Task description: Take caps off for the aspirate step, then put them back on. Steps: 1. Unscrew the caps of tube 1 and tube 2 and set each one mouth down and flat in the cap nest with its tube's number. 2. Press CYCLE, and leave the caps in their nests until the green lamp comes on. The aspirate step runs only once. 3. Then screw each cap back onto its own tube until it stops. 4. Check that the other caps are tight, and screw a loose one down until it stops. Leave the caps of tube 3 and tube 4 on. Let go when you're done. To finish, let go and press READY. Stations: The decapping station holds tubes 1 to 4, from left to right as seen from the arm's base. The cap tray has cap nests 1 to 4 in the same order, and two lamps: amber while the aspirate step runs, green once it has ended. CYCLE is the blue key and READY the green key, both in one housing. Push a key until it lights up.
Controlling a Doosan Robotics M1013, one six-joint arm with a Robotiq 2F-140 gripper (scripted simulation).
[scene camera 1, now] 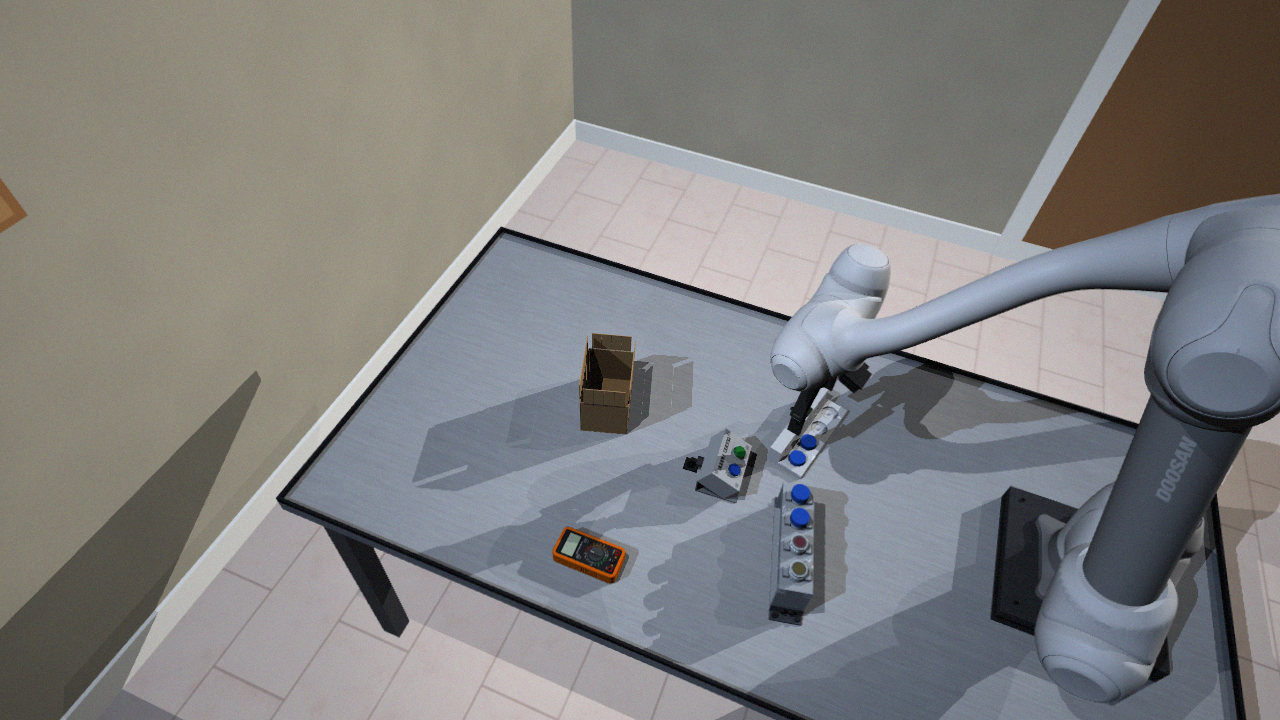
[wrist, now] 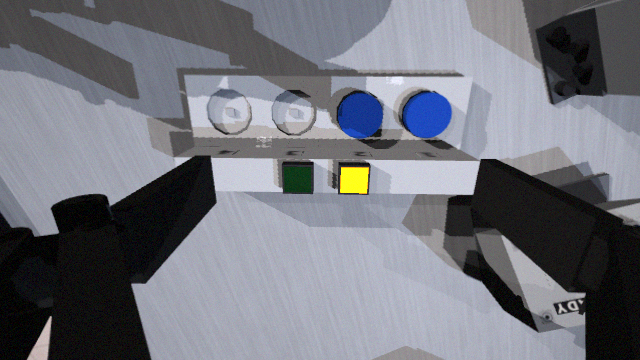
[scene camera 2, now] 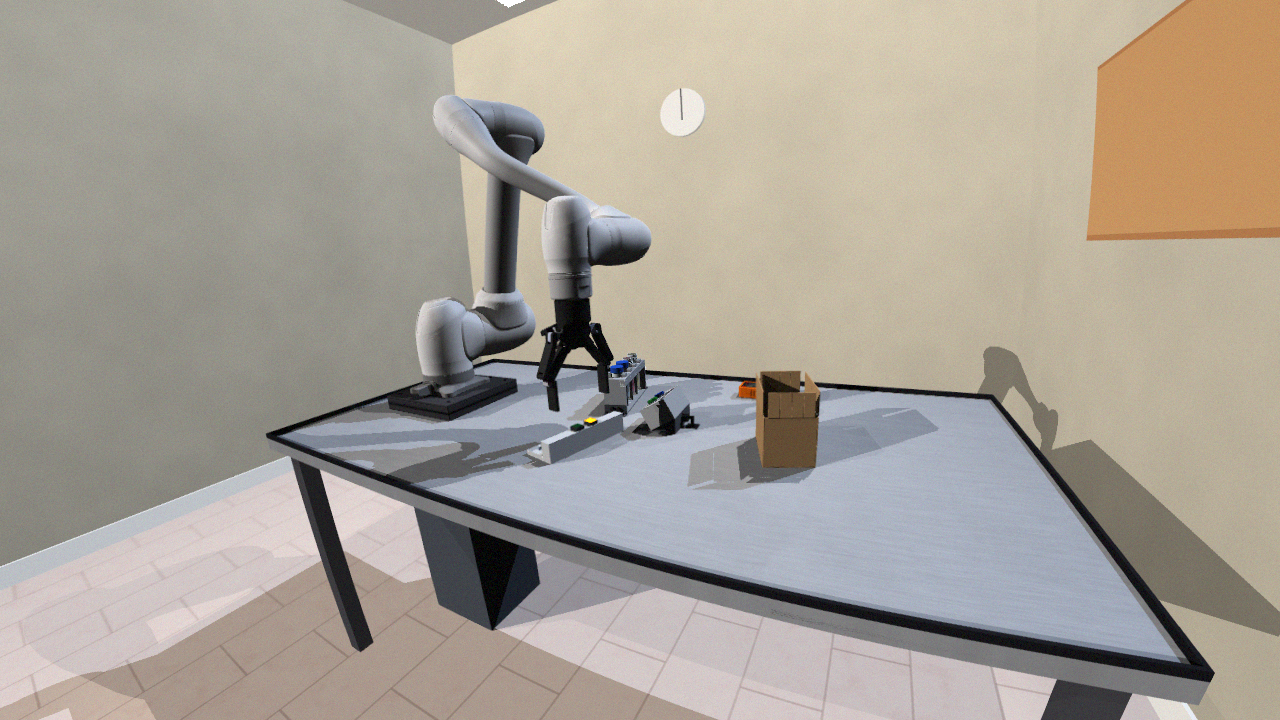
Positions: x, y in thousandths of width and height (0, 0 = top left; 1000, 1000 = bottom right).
Scene:
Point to a cardboard box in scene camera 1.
473, 535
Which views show the cardboard box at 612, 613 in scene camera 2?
Scene camera 1 and scene camera 2 only.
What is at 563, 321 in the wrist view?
A blue cap.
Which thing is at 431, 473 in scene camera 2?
My gripper.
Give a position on a blue cap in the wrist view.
At 668, 318

